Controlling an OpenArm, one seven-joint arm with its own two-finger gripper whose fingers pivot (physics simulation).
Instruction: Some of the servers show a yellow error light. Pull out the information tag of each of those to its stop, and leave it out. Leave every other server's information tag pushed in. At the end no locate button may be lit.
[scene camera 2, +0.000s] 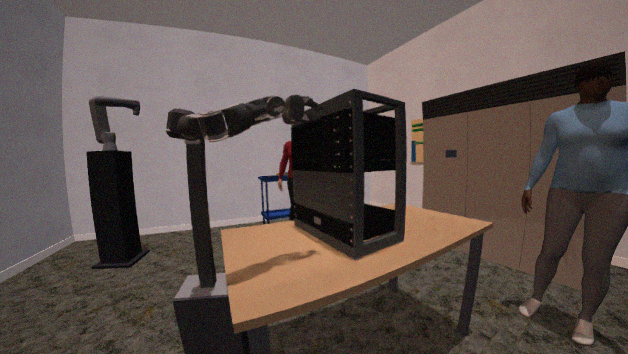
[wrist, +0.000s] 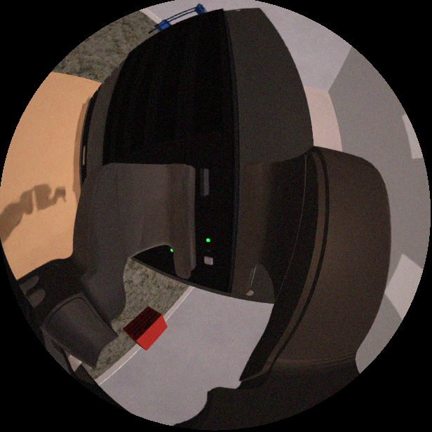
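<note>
The black servers sit in the upper part of the rack. In the wrist view, a small grey tag shows between the fingers on the topmost server front, with a green light and a pale square button in line with it. Another green light shows beside the left finger. No yellow light can be made out. My gripper is at the upper server fronts, its fingers a narrow gap apart with nothing held between them. How far the tag stands out is unclear.
The rack stands on a wooden table. A grey blank panel is below the servers. A blue cart and a person in red are behind. A person in light blue stands at the right. A red box lies beyond.
</note>
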